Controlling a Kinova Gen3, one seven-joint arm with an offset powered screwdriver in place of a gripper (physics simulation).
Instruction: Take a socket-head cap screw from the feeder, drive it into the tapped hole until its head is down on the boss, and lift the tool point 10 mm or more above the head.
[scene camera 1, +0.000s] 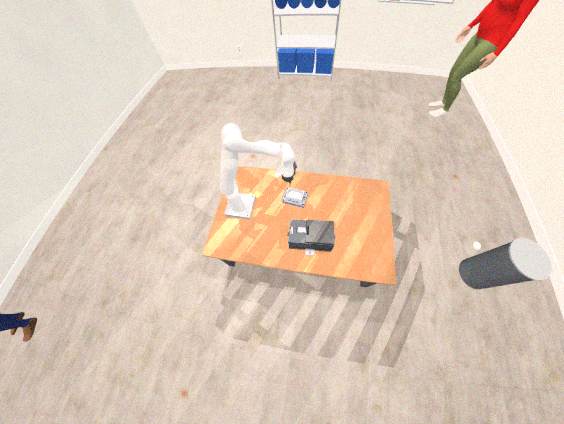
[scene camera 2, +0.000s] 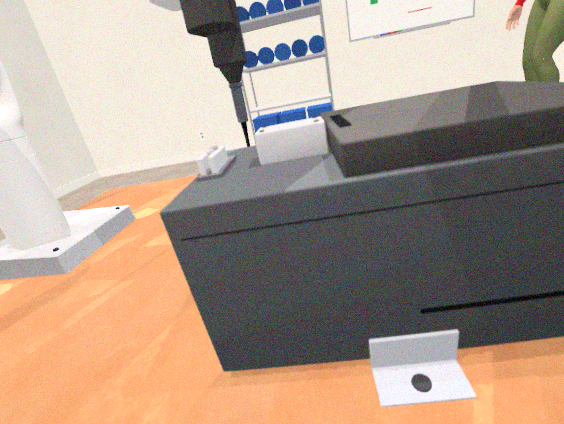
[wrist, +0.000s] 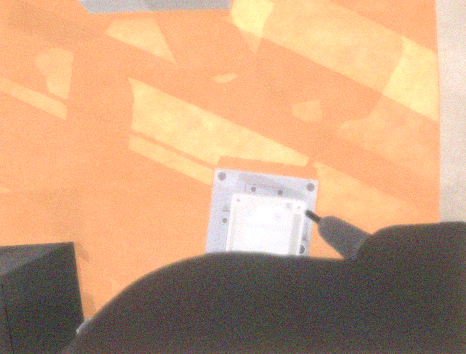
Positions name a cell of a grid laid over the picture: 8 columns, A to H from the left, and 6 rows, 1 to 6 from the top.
Observation:
In view: a grey fixture plate (wrist: D4).

